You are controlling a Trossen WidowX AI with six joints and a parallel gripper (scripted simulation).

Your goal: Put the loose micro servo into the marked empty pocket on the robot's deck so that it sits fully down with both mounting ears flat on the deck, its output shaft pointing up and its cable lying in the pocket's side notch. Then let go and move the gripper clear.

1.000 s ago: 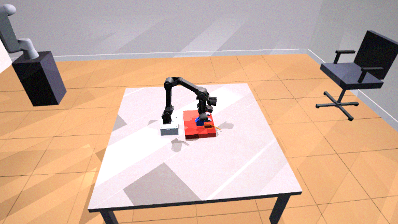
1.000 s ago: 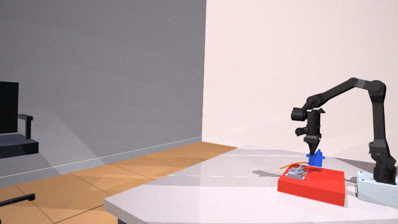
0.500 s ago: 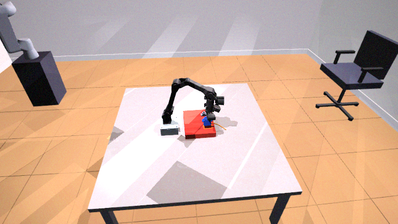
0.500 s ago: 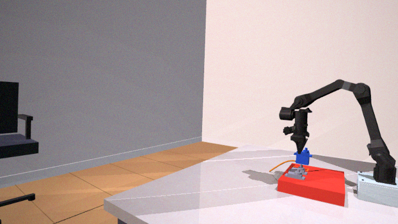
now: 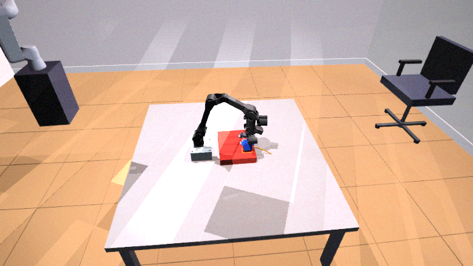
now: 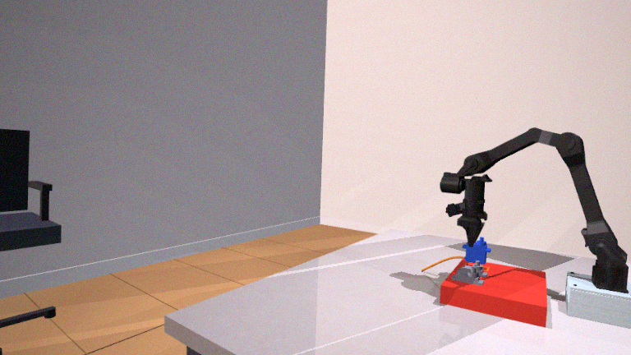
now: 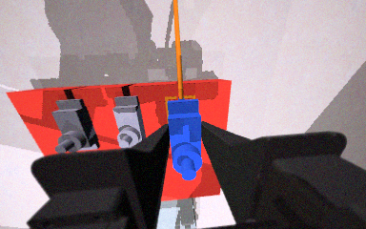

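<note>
My gripper tip is 12 cm past the red deck, 8 cm to the right of it and 9 cm above it.
</note>
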